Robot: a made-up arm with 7 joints.
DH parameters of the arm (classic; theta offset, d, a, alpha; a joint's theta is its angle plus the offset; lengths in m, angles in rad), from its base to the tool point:
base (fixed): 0 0.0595 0 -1.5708
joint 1: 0 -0.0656 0.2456 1.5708
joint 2: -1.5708 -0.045 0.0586 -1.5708
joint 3: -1.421 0 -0.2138 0
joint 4: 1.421 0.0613 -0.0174 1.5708
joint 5: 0 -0.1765 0.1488 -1.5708
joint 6: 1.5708 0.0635 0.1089 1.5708
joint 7: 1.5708 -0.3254 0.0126 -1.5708
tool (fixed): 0 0.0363 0 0
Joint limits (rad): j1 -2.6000..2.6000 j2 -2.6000..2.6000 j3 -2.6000..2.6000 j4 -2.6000..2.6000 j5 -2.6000..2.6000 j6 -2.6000..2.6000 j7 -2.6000..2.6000
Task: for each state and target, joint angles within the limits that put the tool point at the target. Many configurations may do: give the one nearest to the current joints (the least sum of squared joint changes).
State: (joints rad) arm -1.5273 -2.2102 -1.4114 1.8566 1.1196 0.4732 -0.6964
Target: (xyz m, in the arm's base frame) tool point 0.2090 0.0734 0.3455
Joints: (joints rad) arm -1.6598 -2.3566 -1.4384 1.7123 1.4371 0.2799 -0.7199
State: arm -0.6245 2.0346 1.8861 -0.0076 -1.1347 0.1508 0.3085
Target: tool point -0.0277 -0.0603 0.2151
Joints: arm -0.0597 2.5525 1.9649 0.0216 -0.8596 0.5928 0.4117
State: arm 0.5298 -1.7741 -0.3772 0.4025 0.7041 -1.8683 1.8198
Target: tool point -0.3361 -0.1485 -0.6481
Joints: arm 0.3822 -2.0155 -0.2896 0.4990 0.4020 -1.7078 1.8250
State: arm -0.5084 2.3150 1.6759 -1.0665 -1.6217 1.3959 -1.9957
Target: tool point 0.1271 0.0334 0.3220
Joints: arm -0.6657 2.1730 2.2351 -1.2527 -1.4996 1.5162 -2.0102
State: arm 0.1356 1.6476 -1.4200 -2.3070 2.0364 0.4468 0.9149
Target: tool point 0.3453 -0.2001 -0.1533
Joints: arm 0.4083 1.4396 -1.3461 -2.3829 2.0976 0.4584 0.9223
